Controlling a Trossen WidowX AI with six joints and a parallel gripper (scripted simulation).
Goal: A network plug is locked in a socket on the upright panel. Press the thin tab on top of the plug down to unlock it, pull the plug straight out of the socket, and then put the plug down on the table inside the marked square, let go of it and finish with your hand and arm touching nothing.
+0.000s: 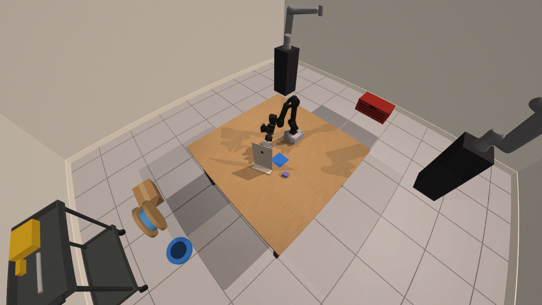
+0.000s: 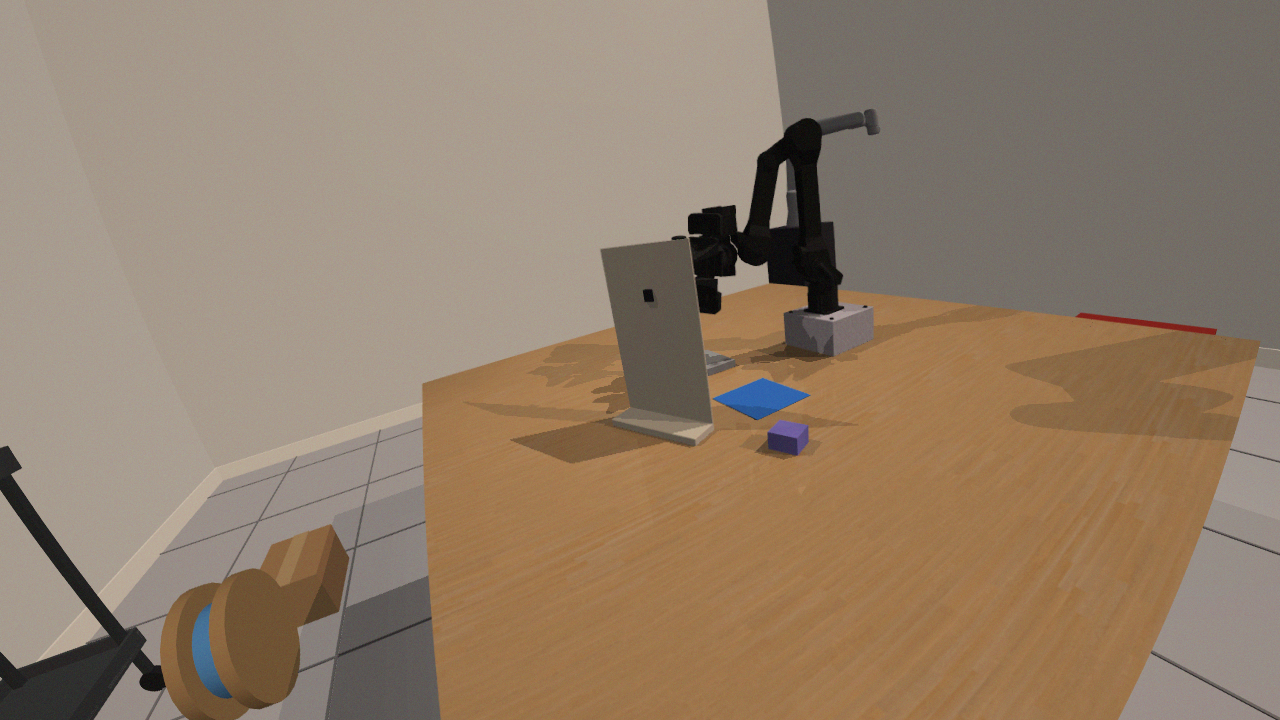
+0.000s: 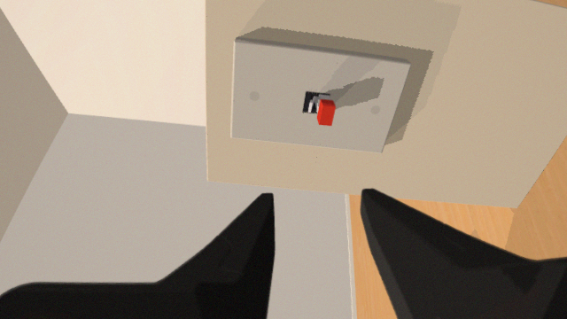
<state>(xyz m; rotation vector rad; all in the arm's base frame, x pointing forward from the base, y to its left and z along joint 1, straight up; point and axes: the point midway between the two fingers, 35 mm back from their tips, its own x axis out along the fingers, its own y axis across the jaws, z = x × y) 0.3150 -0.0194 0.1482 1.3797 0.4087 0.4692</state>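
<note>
Now: the blue square 220 mm below my gripper tip, 100 mm to the left of it and 50 mm behind it. Round my gripper tip: flat grey bracket (220 mm below, 110 mm to the right, 90 mm behind); then small purple block (240 mm to the left, 210 mm below, 40 mm ahead); then grey upright panel (120 mm ahead, 90 mm below, 50 mm to the left).
</note>
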